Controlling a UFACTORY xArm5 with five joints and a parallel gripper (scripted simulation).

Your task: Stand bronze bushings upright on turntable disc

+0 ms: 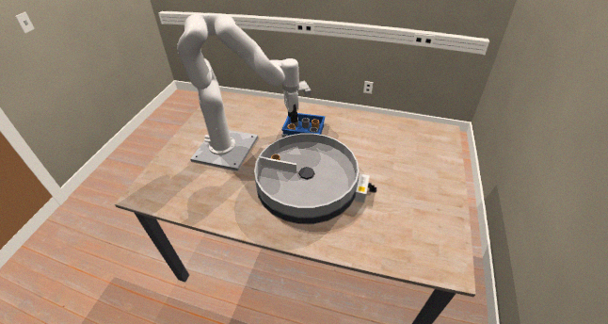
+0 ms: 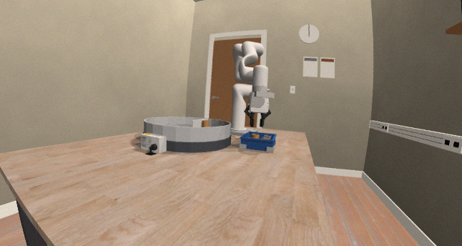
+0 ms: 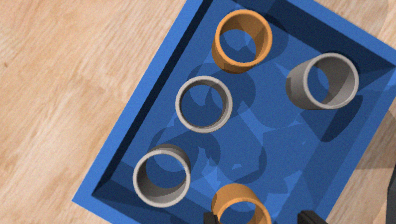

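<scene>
Now: the blue crate 50 mm ahead of my hand, 30 mm to the left of it and 80 mm below it. Also, from my hand: grey turntable disc: 160 mm ahead, 300 mm to the right, 50 mm below.
</scene>
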